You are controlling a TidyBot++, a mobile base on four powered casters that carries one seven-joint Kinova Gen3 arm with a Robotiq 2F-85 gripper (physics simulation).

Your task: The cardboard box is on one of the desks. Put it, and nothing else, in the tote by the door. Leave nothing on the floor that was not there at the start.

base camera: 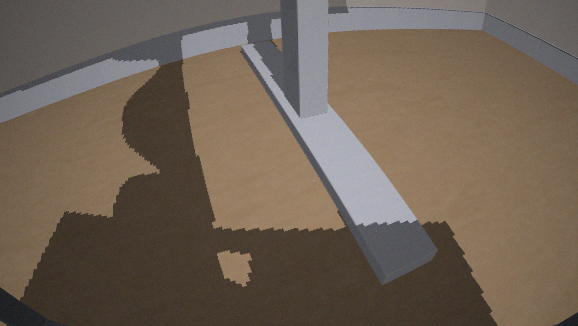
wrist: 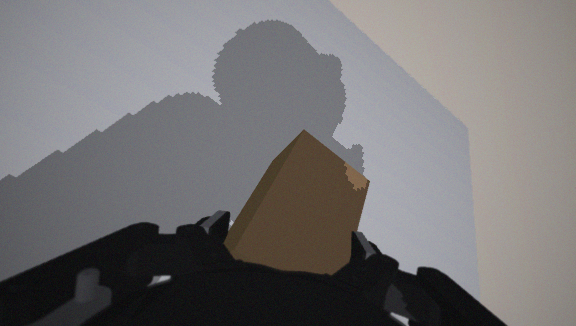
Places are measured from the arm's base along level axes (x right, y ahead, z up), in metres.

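Where they show: gripper, between the fingertips: [wrist: 287,236].
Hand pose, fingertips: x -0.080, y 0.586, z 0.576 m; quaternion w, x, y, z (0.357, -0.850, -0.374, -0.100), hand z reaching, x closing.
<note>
After its pixels a point has its place.
The brown cardboard box [wrist: 305,210] {x -0.088, y 0.590, z 0.603 m} stands on the pale grey desk top [wrist: 420,150] {x -0.042, y 0.834, z 0.553 m} in the wrist view, mostly in the arm's shadow, with a small lit patch near its right upper corner. My gripper [wrist: 287,236] {x -0.080, y 0.586, z 0.576 m} is shut on the box, one finger against its left side and one against its right side. The lower part of the box is hidden behind the gripper's body. The box and the gripper do not show in the base camera view. The tote and the door do not show in either view.
A grey desk leg [base camera: 313,65] {x 0.017, y 0.573, z -0.275 m} rises from a long foot bar [base camera: 365,175] {x 0.085, y 0.432, z -0.372 m} ahead of the base. The wooden floor [base camera: 475,125] {x 0.369, y 0.603, z -0.397 m} carries a broad dark shadow. A pale skirting board [base camera: 410,19] {x 0.401, y 1.220, z -0.357 m} runs along the walls. In the wrist view, a beige surface [wrist: 530,150] {x 0.105, y 1.116, z 0.576 m} lies beyond the desk's edge.
</note>
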